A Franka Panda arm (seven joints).
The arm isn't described. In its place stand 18 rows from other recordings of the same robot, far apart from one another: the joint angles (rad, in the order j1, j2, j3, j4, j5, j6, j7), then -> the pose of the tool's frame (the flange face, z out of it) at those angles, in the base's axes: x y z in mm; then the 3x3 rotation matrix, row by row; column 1 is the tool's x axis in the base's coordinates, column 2 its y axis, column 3 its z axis.
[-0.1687 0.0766 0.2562 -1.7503 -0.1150 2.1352 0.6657] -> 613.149 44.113 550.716; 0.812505 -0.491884 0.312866; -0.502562 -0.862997 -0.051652; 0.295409 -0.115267 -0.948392
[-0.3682 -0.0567 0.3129 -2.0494 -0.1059 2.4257 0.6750] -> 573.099 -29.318 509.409; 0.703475 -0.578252 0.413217; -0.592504 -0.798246 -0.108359; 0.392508 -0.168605 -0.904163
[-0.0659 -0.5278 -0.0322 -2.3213 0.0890 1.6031 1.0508] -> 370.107 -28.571 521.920; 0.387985 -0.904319 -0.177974; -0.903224 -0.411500 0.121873; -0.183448 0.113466 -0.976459
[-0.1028 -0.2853 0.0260 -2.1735 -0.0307 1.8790 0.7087] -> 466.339 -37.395 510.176; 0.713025 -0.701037 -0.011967; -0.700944 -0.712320 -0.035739; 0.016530 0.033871 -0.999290
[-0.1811 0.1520 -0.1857 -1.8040 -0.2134 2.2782 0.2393] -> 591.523 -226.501 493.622; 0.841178 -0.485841 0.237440; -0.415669 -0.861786 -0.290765; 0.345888 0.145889 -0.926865
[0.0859 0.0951 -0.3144 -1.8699 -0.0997 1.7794 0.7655] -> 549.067 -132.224 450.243; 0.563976 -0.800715 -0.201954; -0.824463 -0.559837 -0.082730; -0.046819 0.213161 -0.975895
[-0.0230 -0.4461 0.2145 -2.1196 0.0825 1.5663 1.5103] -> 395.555 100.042 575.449; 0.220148 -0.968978 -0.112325; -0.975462 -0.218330 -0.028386; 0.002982 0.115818 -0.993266
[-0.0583 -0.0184 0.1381 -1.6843 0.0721 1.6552 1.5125] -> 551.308 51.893 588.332; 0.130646 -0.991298 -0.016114; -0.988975 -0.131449 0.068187; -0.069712 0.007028 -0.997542
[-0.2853 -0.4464 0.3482 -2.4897 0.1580 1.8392 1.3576] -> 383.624 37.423 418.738; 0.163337 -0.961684 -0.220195; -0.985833 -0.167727 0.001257; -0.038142 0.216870 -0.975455
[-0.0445 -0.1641 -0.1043 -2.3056 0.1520 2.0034 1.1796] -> 466.415 -61.226 402.434; 0.160317 -0.981053 -0.108786; -0.968992 -0.177417 0.171984; -0.188026 0.077841 -0.979075
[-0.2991 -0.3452 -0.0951 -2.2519 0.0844 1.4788 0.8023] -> 368.804 -145.517 475.772; 0.301296 -0.890347 -0.341324; -0.879248 -0.397930 0.261867; -0.368976 0.221209 -0.902731
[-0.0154 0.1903 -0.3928 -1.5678 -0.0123 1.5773 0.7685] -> 555.381 -222.330 524.264; 0.379686 -0.906358 -0.185345; -0.923154 -0.384239 -0.012146; -0.060208 0.175714 -0.982598
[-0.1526 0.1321 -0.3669 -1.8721 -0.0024 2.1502 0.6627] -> 531.681 -295.156 461.084; 0.377651 -0.919399 0.109930; -0.913437 -0.389364 -0.118442; 0.151698 -0.055684 -0.986857
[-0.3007 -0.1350 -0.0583 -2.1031 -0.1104 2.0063 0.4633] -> 481.813 -188.804 481.321; 0.712673 -0.701476 0.005242; -0.697573 -0.709457 -0.100307; 0.074082 0.067830 -0.994943
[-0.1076 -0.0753 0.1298 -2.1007 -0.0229 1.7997 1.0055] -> 501.517 10.022 435.553; 0.548759 -0.805538 -0.223544; -0.830603 -0.555656 -0.036676; -0.094669 0.205803 -0.974004
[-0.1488 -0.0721 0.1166 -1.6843 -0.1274 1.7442 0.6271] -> 547.517 -26.806 626.719; 0.787103 -0.603592 0.127064; -0.588656 -0.796589 -0.137589; 0.184265 0.033500 -0.982306
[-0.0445 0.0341 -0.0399 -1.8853 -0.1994 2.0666 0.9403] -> 582.464 -59.422 500.439; 0.571640 -0.808933 0.137311; -0.786834 -0.587900 -0.187793; 0.232637 -0.000691 -0.972563
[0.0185 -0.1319 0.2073 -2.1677 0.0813 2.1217 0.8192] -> 503.213 121.904 458.137; 0.804997 -0.588797 0.072785; -0.592826 -0.803097 0.059932; 0.023165 -0.091394 -0.995545
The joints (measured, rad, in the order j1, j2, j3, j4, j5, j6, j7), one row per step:
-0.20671, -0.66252, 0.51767, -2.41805, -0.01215, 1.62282, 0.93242
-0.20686, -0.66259, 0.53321, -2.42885, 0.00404, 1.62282, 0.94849
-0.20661, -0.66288, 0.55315, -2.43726, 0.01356, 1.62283, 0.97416
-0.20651, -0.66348, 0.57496, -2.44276, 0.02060, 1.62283, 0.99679
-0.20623, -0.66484, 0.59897, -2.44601, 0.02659, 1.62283, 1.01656
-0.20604, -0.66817, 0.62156, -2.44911, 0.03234, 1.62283, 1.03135
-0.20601, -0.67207, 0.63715, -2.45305, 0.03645, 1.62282, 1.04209
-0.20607, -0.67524, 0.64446, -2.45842, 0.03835, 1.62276, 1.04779
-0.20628, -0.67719, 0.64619, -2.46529, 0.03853, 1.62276, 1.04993
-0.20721, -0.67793, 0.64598, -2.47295, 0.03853, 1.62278, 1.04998
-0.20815, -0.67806, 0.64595, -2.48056, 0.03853, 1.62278, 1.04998
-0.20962, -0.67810, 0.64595, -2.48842, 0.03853, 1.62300, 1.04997
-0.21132, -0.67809, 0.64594, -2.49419, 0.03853, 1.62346, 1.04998
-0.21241, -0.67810, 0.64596, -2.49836, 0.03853, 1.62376, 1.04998
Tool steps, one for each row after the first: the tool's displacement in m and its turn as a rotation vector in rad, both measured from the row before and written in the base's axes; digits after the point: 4 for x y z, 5 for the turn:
-0.0027, 0.0052, -0.0070, 0.00178, 0.00859, -0.01011
-0.0029, 0.0065, -0.0062, -0.00849, 0.00248, -0.01295
-0.0029, 0.0072, -0.0051, -0.01121, 0.00029, -0.00731
-0.0031, 0.0082, -0.0043, -0.01285, -0.00155, -0.00175
-0.0033, 0.0076, -0.0036, -0.01194, -0.00215, 0.00169
-0.0028, 0.0048, -0.0029, -0.00909, -0.00170, -0.00016
-0.0018, 0.0015, -0.0025, -0.00574, 0.00075, -0.00210
-0.0011, -0.0009, -0.0026, -0.00364, 0.00353, -0.00344
-0.0008, -0.0020, -0.0029, -0.00229, 0.00593, -0.00402
-0.0007, -0.0019, -0.0031, -0.00225, 0.00655, -0.00384
-0.0007, -0.0021, -0.0032, -0.00225, 0.00667, -0.00435
-0.0004, -0.0017, -0.0023, -0.00155, 0.00466, -0.00374
-0.0003, -0.0012, -0.0017, -0.00114, 0.00339, -0.00255

